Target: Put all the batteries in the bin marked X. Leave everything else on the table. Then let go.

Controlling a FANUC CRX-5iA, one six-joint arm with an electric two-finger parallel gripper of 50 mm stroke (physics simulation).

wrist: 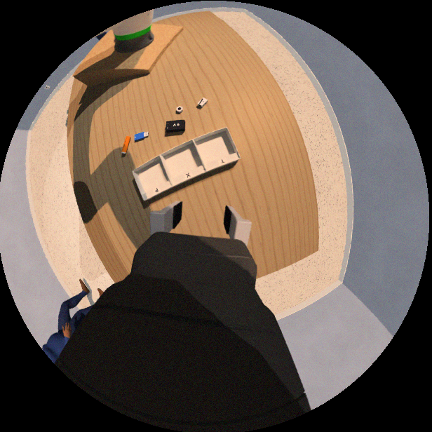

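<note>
A white tray (167, 170) with three compartments stands on the table, marked P at left, X in the middle and a letter like T or Y at right. All three look empty. Beyond it lie an orange stick (126, 145) with a greyish end, a black block (175, 126) with small white marks, a small white round piece (179, 109) with a dark centre, and a small white piece (202, 103) with dark marks. Which of these are batteries is too small to tell surely. My gripper (202, 212) is open and empty, high above the table on the near side of the tray.
A blue USB stick (140, 136) with a light metal end lies between the orange stick and the black block. The robot's base stands on a wooden block (162, 47) at the top left. A person in blue (72, 307) is at the lower left, beyond the table (280, 200).
</note>
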